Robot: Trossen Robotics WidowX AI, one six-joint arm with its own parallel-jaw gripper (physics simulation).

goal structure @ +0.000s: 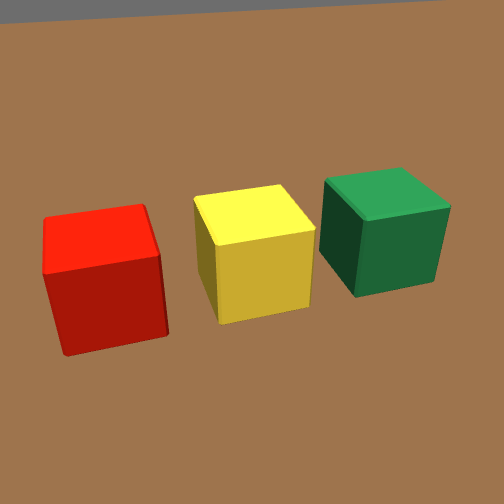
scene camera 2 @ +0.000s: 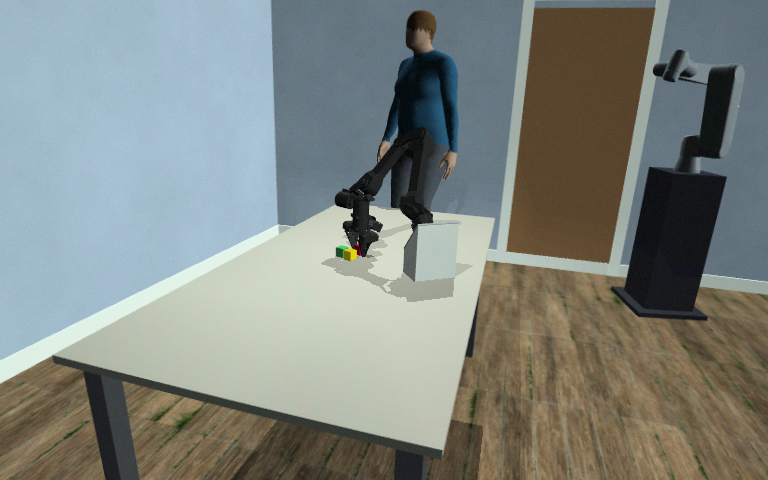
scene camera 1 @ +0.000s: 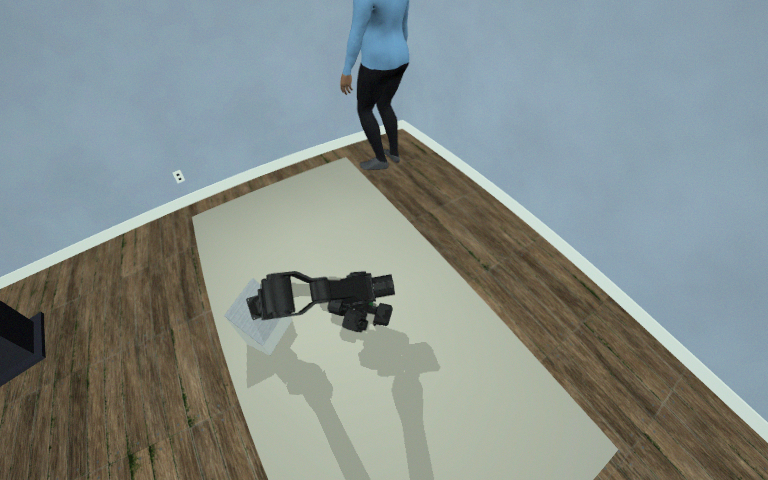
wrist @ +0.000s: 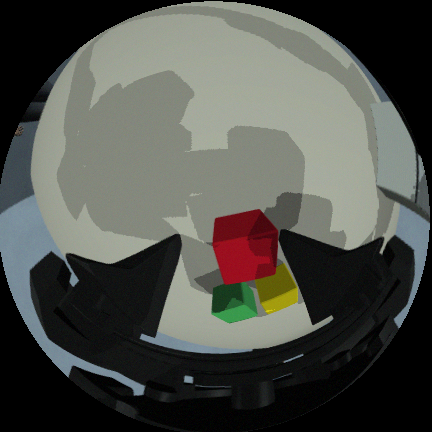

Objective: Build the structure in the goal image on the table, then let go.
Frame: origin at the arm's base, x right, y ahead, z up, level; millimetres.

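Seen in the pictures: gripper, between the fingertips: (scene camera 2: pixel 358 253) (wrist: pixel 231 237); arm's base, origin of its link: (scene camera 2: pixel 426 234) (scene camera 1: pixel 259 306).
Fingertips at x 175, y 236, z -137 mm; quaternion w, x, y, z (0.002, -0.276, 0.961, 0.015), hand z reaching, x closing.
Note:
Offsets run from my fingertips to a thing's top centre. Level surfaces: height alone.
A red cube @[dx -3, dy -7, dz +33 mm] (scene camera 2: pixel 357 248) (wrist: pixel 245 255) is between the spread fingers in the wrist view, not gripped; whether it rests on the table cannot be told. A green cube @[dx -39, dy +55, dz +33 mm] (scene camera 2: pixel 341 251) (wrist: pixel 234 303) and a yellow cube @[dx -66, dy +21, dz +33 mm] (scene camera 2: pixel 350 254) (wrist: pixel 278 290) are on the table, side by side with a narrow gap in the wrist view. My gripper (scene camera 2: pixel 358 252) (wrist: pixel 231 237) is open and points down, its fingers on either side of the red cube. In scene camera 1 the arm hides most of the cubes.
A pale box with a slanted side (scene camera 1: pixel 240 314) (scene camera 2: pixel 436 251) (wrist: pixel 395 145) stands on the table @[dz +1 mm] (scene camera 1: pixel 481 396) (scene camera 2: pixel 254 350), near the arm's base. A person (scene camera 1: pixel 385 36) (scene camera 2: pixel 424 96) stands beyond the table in each scene view. Another robot arm (scene camera 2: pixel 722 113) stands on a dark pedestal at the right.

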